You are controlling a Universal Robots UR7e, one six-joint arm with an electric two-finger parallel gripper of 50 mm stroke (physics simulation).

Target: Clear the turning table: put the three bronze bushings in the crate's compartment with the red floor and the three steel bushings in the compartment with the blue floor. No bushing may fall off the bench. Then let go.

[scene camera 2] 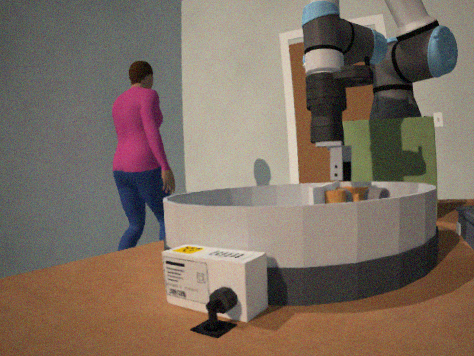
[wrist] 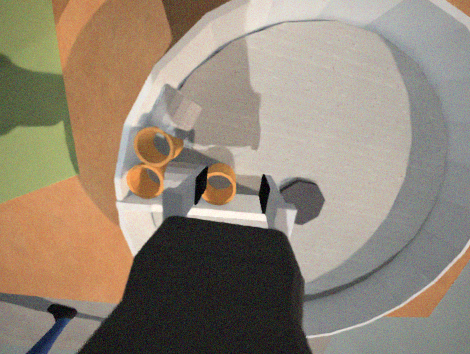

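Pixels of known places: gripper, fingertip midpoint: (scene camera 2: 341, 180) (wrist: 233, 181); arm's base, origin of the base link: (scene camera 2: 395, 123).
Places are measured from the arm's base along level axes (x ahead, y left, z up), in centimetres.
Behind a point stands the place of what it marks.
Observation:
My gripper (scene camera 2: 342, 176) @[x 37.0, y -8.8, z -13.4 cm] (wrist: 233, 181) @[x 37.0, y -8.8, z -13.4 cm] is open and empty, a little above a bronze bushing (wrist: 219, 186) that shows between the fingers, closer to the left one. Two more bronze bushings (wrist: 154, 146) @[x 27.5, y -6.9, z -18.9 cm] (wrist: 145, 181) @[x 26.5, y -11.0, z -17.8 cm] stand near the wall of the turning table (scene camera 2: 240, 225) @[x 67.2, y -12.3, z -16.1 cm] (wrist: 330, 100) @[x 47.5, y -0.5, z -19.0 cm]. A steel bushing (wrist: 186, 112) @[x 32.2, y -2.9, z -15.6 cm] lies beside them near the wall. Another steel bushing (wrist: 176, 174) @[x 31.0, y -9.1, z -15.6 cm] is partly hidden by the left finger. A third steel one cannot be made out. In the scene view, bronze bushings (scene camera 2: 336, 195) @[x 37.2, y -9.7, z -16.0 cm] and a steel one (scene camera 2: 380, 193) @[x 33.1, y -2.1, z -16.2 cm] show over the rim. The crate's coloured floors do not show.
A white bar (wrist: 230, 215) @[x 36.9, y -12.9, z -14.2 cm] crosses the turning table beside the bushings. A dark hub (wrist: 303, 201) @[x 46.4, y -12.8, z -18.2 cm] is at its centre. A white labelled box (scene camera 2: 215, 280) @[x 71.6, y -12.7, z -20.6 cm] and small black camera (scene camera 2: 222, 300) @[x 73.0, y -11.2, z -21.9 cm] stand in front. A dark grey container (scene camera 2: 467, 220) @[x 37.4, y 13.9, z -20.7 cm] is at the right. A person (scene camera 2: 137, 135) stands behind.

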